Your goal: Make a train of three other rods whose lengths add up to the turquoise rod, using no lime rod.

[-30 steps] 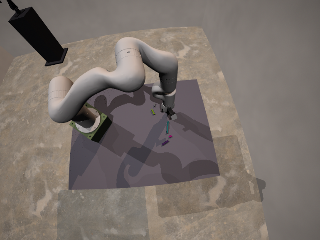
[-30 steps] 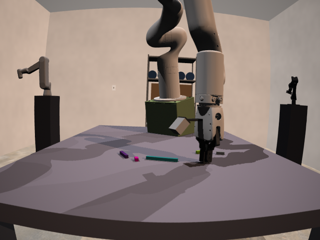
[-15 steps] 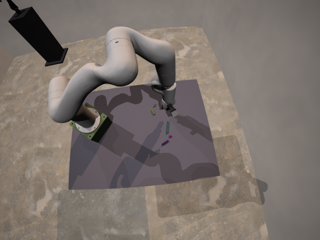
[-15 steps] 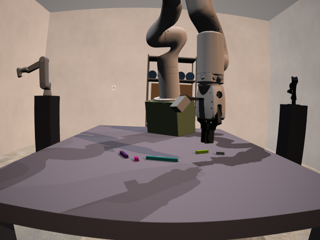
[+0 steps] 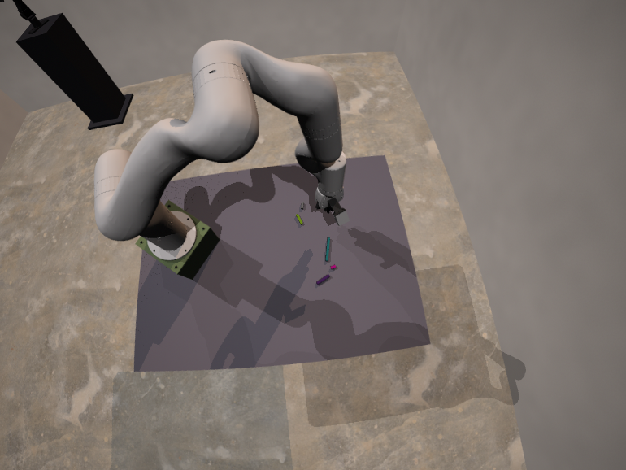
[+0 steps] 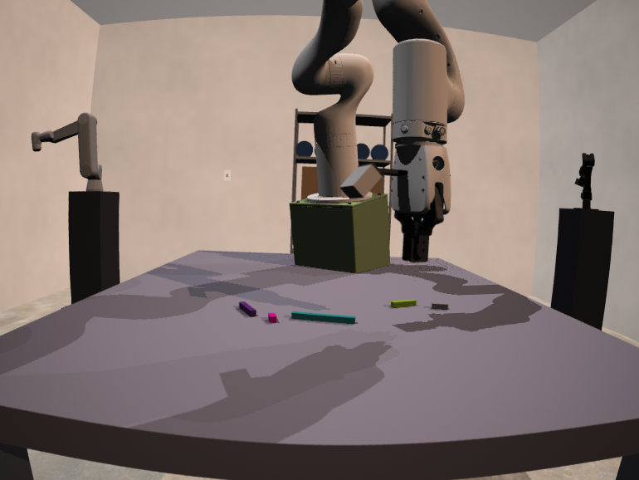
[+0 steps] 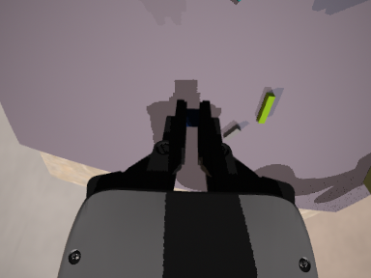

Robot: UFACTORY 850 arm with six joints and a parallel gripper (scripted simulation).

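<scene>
Right now my hand is 120 mm past the lime rod, 10 mm to the right of it and 120 mm above it. Also, from my hand: grey rod (110 mm behind, 80 mm to the left, 120 mm below); blue rod (20 mm below); turquoise rod (10 mm behind, 140 mm to the right, 120 mm below).
</scene>
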